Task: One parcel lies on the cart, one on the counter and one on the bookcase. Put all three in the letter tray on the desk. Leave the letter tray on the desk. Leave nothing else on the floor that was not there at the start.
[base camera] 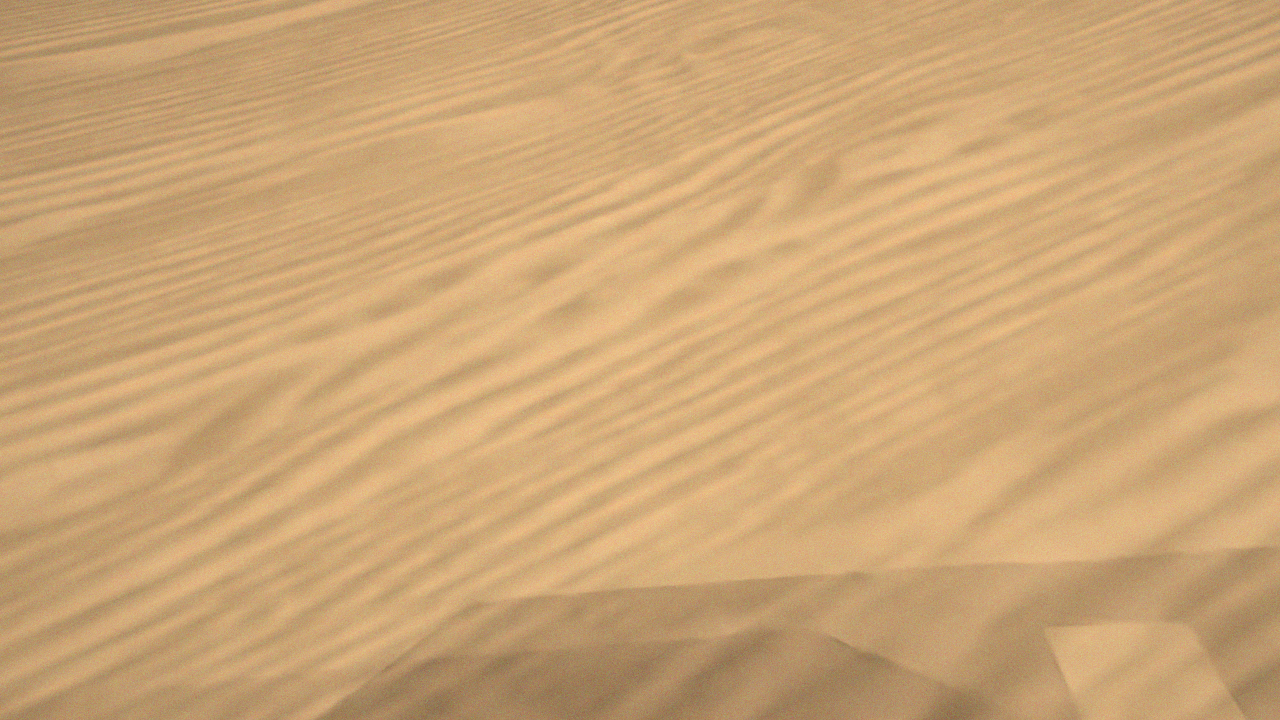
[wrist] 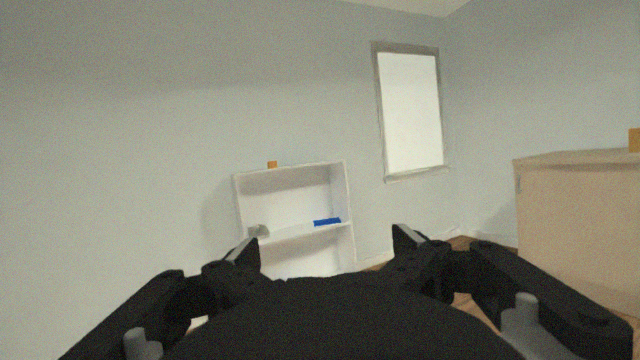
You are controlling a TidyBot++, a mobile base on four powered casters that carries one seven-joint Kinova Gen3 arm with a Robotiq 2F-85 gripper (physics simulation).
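Places are measured from the arm's base along level axes (x ahead, y left, z up), in millimetres.
Pixels of known places: gripper, fingertip midpoint: [wrist: 325, 245].
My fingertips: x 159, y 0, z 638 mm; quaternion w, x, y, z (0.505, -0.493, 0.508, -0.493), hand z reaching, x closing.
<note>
Behind a point stands the place of what it marks.
In the wrist view, a small orange parcel [wrist: 272, 164] {x 1680, y 323, z 690 mm} stands on top of the white bookcase [wrist: 348, 200] {x 1850, y -180, z 346 mm}, left of its middle. Another orange parcel [wrist: 634, 140] {x 1316, y -1711, z 578 mm} stands on the wooden counter [wrist: 575, 215] {x 1435, y -1493, z 160 mm} and is cut off by the right edge of the view. My gripper [wrist: 325, 245] {x 159, y 0, z 638 mm} is open, with no object between its fingertips, and is well away from both parcels. The cart, the desk and the letter tray do not show in either view.
A blue object [wrist: 327, 221] {x 1897, y -1, z 192 mm} and a grey object [wrist: 258, 230] {x 1790, y 518, z 216 mm} are on the bookcase's middle shelf. A window [wrist: 411, 112] {x 2549, y -990, z 1037 mm} is in the wall between the bookcase and the counter. The base camera shows wooden floor [base camera: 626, 313] {x 465, y 1, z -396 mm} with shadows along the bottom.
</note>
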